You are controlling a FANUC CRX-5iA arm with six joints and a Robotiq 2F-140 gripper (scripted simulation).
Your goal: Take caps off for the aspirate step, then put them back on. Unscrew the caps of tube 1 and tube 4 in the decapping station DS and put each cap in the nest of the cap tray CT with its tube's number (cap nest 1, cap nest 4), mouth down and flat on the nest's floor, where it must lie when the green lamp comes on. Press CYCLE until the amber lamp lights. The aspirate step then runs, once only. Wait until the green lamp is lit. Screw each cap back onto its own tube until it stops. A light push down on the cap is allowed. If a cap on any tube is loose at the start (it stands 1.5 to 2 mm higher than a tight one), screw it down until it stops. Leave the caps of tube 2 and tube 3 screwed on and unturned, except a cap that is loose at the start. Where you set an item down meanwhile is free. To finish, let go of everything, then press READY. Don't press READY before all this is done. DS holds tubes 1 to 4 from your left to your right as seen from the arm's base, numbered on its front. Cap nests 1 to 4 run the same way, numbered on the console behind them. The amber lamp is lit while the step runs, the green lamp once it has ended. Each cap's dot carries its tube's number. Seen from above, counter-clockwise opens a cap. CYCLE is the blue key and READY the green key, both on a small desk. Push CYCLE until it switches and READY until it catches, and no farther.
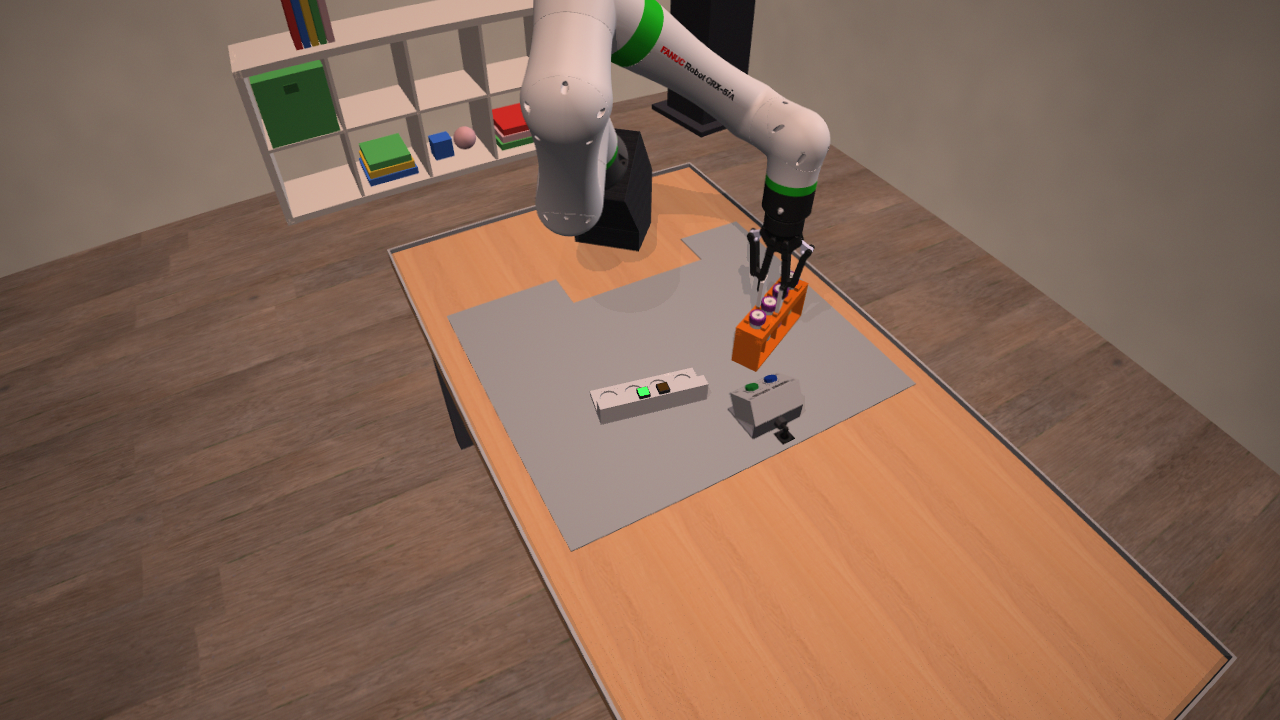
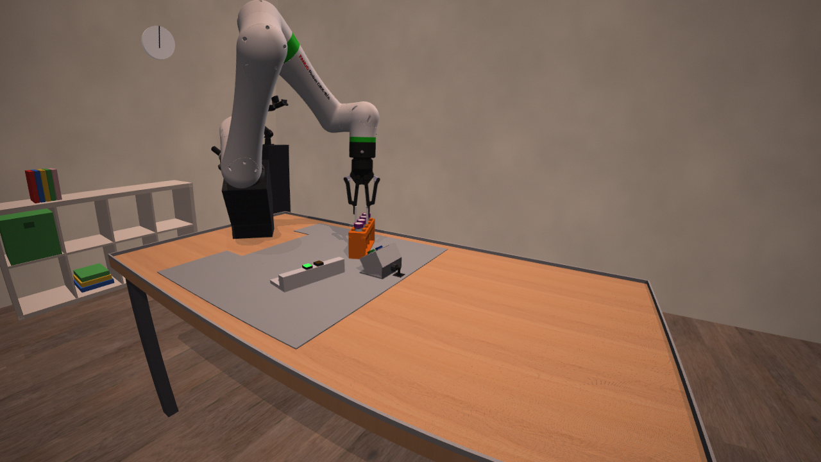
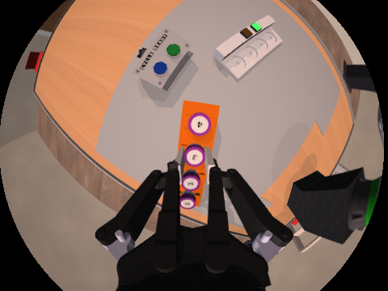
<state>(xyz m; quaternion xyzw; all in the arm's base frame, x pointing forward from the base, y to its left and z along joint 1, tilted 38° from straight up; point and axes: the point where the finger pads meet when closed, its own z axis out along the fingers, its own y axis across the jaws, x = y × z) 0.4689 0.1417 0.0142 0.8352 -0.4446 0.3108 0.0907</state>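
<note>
My gripper is now 16 cm to the left of the green key, 12 cm short of it and 7 cm above it. From my hand the other things lie so: small grey desk: 14 cm to the right, 14 cm ahead, 9 cm below; table edge: 25 cm to the left, 17 cm ahead, 14 cm below; blue key: 13 cm ahead, 11 cm to the right, 7 cm below.
</note>
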